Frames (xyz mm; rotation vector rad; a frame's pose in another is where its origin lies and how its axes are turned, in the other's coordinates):
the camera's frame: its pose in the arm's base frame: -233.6 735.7 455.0 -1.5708 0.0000 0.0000
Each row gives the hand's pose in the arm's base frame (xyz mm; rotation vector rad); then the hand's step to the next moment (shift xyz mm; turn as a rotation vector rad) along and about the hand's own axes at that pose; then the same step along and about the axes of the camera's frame.
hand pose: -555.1 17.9 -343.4 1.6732 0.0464 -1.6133
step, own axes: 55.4 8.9 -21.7 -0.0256 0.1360 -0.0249
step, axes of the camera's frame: 33.1 45.7 -20.9 0.0879 -0.0869 -0.0670
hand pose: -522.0 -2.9 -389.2 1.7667 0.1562 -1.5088
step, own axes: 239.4 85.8 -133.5 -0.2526 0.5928 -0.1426
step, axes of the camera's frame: 220.0 172.1 -67.1 0.3695 -0.5021 -0.2167
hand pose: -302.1 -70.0 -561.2 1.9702 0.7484 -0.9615
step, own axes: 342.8 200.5 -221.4 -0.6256 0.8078 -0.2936
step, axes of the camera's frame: 415.9 118.1 140.8 0.3881 -0.9563 -0.2548
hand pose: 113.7 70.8 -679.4 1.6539 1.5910 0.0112
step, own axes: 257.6 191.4 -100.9 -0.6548 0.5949 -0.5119
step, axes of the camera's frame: 157.1 -39.0 294.9 0.0916 -0.9998 -0.1916
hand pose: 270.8 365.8 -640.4 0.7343 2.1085 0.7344
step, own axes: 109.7 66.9 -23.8 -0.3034 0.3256 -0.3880
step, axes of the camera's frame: -61.0 -7.8 115.3 -0.0661 -0.5792 -0.0939
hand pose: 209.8 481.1 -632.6 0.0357 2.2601 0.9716
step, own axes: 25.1 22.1 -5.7 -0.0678 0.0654 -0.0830
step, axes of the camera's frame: -27.8 -3.0 19.2 -0.0109 -0.1228 -0.0240
